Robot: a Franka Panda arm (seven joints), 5 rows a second.
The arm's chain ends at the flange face. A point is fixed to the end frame.
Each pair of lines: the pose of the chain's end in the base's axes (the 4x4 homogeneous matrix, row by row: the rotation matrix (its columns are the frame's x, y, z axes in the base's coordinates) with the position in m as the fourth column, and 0 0 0 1 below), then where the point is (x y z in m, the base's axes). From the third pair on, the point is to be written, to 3 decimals.
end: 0.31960, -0.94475, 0.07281, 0.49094; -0.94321, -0.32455, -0.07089, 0.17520; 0.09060, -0.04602, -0.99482, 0.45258; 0, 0, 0, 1
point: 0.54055 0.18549 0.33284
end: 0.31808, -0.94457, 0.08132, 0.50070; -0.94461, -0.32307, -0.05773, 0.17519; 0.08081, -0.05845, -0.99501, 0.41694; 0, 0, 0, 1
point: 0.55135 0.18703 0.29778
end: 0.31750, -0.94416, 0.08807, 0.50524; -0.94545, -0.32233, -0.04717, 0.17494; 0.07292, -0.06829, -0.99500, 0.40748; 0, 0, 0, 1
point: 0.557 0.188 0.289
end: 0.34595, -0.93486, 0.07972, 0.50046; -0.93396, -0.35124, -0.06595, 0.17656; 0.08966, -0.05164, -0.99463, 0.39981; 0, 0, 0, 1
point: 0.550 0.189 0.280
